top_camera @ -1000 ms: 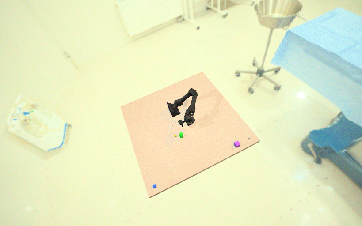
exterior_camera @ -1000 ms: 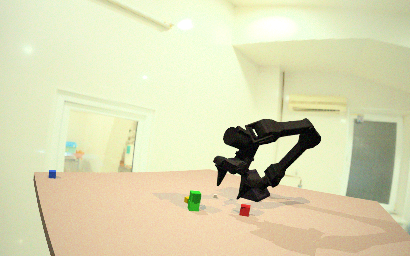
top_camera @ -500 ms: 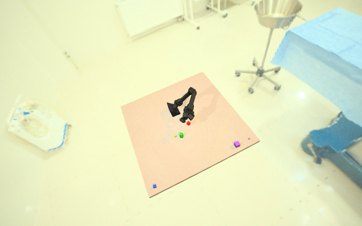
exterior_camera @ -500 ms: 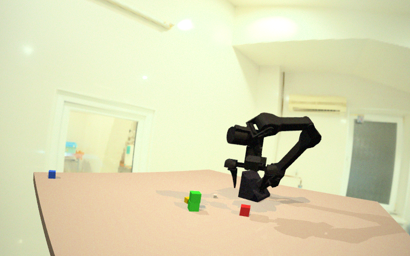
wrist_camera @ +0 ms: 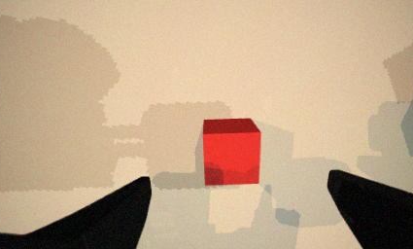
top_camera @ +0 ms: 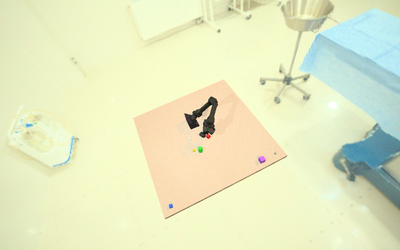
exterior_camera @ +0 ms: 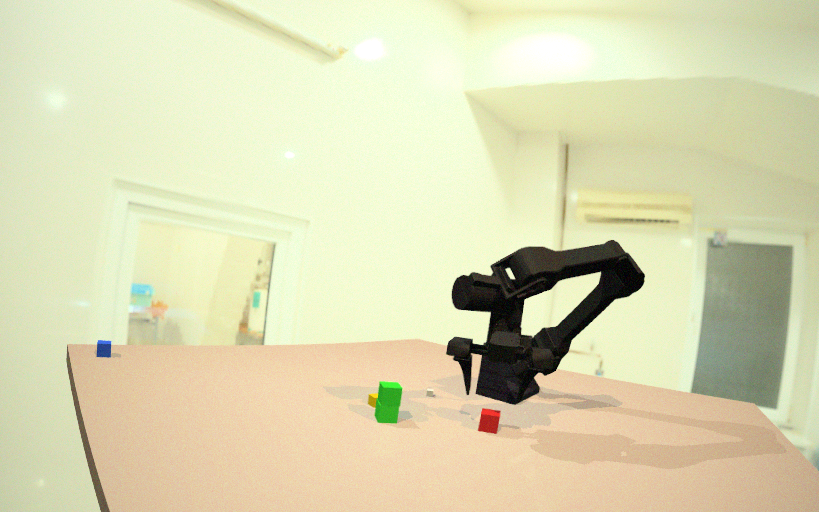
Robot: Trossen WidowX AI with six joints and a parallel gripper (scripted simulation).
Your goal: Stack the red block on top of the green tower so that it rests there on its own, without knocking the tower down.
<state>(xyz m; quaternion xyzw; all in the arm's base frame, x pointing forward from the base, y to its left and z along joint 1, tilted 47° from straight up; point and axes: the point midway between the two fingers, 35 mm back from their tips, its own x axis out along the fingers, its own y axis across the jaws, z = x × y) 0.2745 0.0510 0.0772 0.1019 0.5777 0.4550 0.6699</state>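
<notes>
The red block is 4 cm below my gripper tip. Round my gripper tip: purple block 46 cm ahead, 39 cm to the left, 4 cm below; then tiny white block 19 cm to the right, 6 cm behind, 5 cm below; then small yellow block 20 cm to the right, 10 cm ahead, 5 cm below.
</notes>
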